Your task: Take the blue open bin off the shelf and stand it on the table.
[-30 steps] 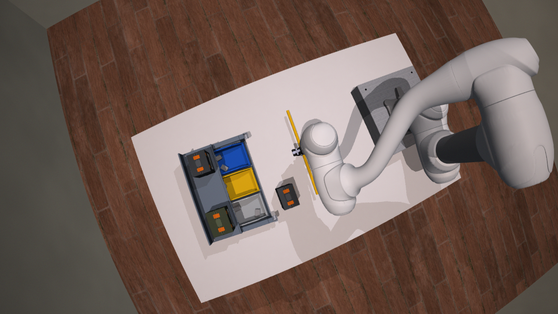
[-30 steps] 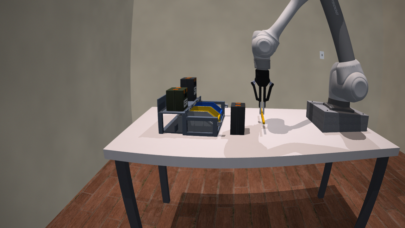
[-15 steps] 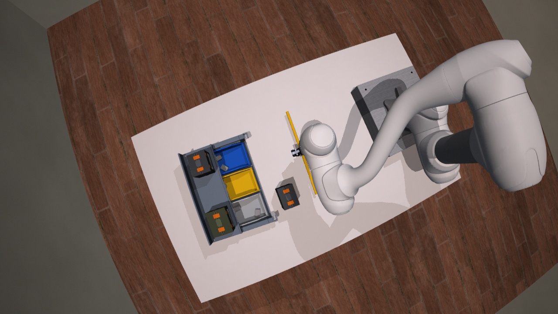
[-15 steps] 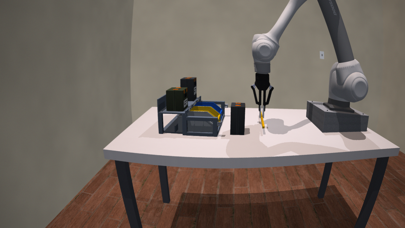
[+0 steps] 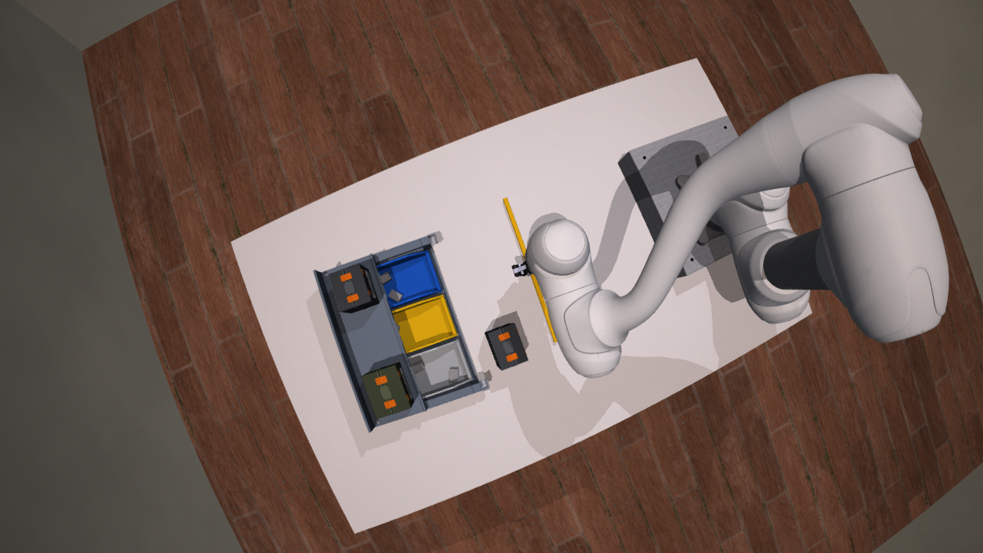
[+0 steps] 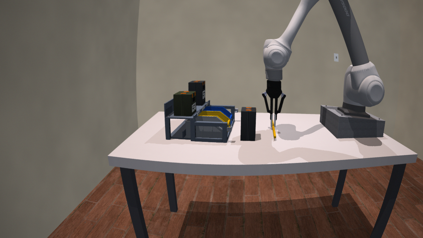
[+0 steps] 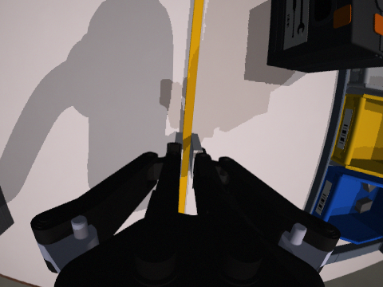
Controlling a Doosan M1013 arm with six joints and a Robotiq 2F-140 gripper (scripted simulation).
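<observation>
My hand is 310 mm short of the blue open bin, 60 mm to the left of it and 10 mm above it. Round my hand: yellow bar 30 mm below; then yellow bin 310 mm ahead, 50 mm to the left, 10 mm below; then black box 120 mm ahead, 160 mm to the left, 20 mm above.
</observation>
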